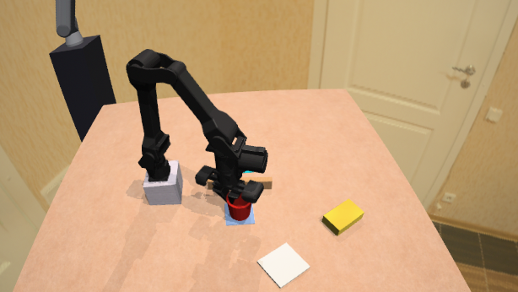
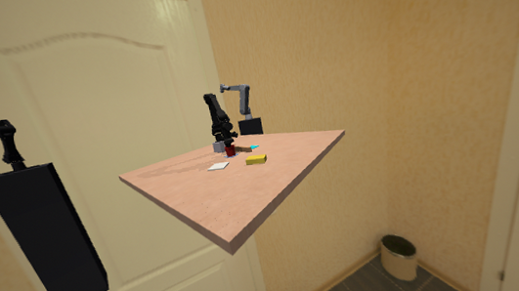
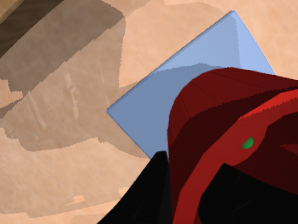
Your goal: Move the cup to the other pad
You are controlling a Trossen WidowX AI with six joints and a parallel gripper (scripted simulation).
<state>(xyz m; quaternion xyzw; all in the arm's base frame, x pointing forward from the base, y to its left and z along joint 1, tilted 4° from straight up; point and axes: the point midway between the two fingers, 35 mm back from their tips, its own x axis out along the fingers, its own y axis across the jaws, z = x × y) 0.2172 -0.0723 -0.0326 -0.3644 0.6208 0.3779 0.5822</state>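
Now: gripper tip 3 cm short of the green marble, 3 cm to the left of it and 2 cm above it. The rest, counted from my gripper tip: blue pad (2 cm ahead, 1 cm to the right, 4 cm below); then red cup (3 cm ahead, 2 cm to the right); then wooden bar (3 cm ahead, 10 cm to the left, 3 cm below).
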